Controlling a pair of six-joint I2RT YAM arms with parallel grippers.
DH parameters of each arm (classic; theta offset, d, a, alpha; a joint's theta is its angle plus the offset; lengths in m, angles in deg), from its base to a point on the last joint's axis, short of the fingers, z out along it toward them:
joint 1: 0 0.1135 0.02 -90
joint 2: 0 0 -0.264 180
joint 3: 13.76 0 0.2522 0
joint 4: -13.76 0 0.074 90
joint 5: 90 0 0 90
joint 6: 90 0.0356 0 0
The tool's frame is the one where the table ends.
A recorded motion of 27 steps. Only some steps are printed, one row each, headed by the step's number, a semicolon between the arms.
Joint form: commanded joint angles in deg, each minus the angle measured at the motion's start. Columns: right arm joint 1, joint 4, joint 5, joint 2, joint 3, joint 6; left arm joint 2, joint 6, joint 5, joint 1, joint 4, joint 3.
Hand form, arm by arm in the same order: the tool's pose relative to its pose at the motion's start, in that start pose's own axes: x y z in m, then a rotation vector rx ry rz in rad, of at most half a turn. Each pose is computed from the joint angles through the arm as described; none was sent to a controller.
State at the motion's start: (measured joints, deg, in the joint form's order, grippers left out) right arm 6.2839 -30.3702 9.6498 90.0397 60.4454 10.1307; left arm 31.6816 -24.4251 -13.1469 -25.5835 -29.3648 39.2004
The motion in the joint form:
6: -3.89 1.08 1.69 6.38 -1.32 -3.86; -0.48 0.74 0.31 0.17 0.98 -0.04
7: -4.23 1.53 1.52 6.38 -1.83 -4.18; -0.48 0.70 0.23 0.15 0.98 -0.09
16: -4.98 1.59 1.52 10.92 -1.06 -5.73; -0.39 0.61 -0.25 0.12 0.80 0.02
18: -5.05 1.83 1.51 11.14 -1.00 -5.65; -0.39 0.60 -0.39 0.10 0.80 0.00
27: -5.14 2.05 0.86 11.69 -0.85 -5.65; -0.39 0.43 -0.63 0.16 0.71 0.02
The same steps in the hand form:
6: 0.0117 -0.0189 0.0398 0.0772 0.1148 -0.0286; -0.0020 -0.0003 -0.0016 0.0122 -0.0208 0.0063
7: 0.0135 -0.0208 0.0413 0.0768 0.1170 -0.0290; -0.0017 -0.0002 -0.0015 0.0109 -0.0204 0.0059
16: 0.0180 -0.0228 0.0629 0.0869 0.1830 -0.0547; -0.0020 0.0000 -0.0015 0.0026 -0.0212 0.0051
18: 0.0177 -0.0230 0.0641 0.0872 0.1817 -0.0520; -0.0019 0.0000 -0.0014 0.0005 -0.0218 0.0051
27: 0.0177 -0.0228 0.0667 0.0769 0.1862 -0.0500; -0.0020 0.0003 -0.0015 -0.0047 -0.0227 0.0020

